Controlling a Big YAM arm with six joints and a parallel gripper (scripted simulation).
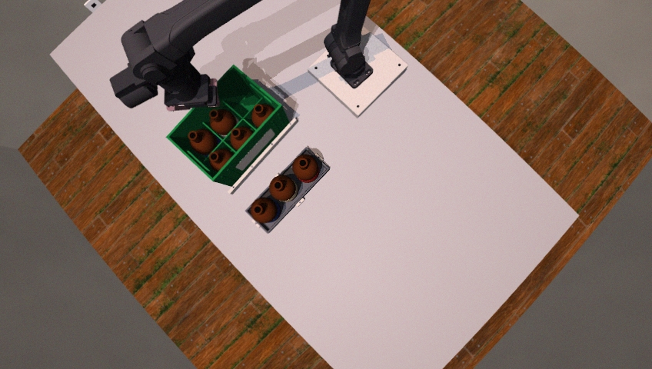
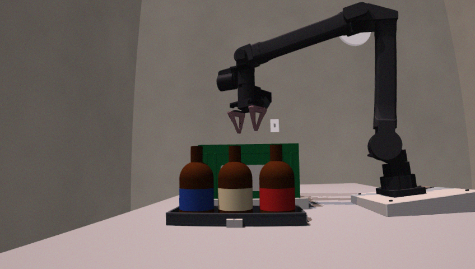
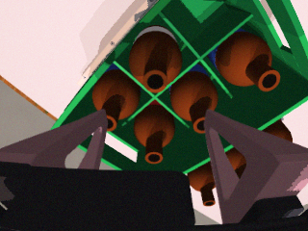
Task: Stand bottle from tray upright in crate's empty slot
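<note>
Now: the green crate 15 cm below my hand, 4 cm to the left of it and 1 cm behind it. Round my hand: dark tray (27 cm to the left, 22 cm below, 1 cm behind).
</note>
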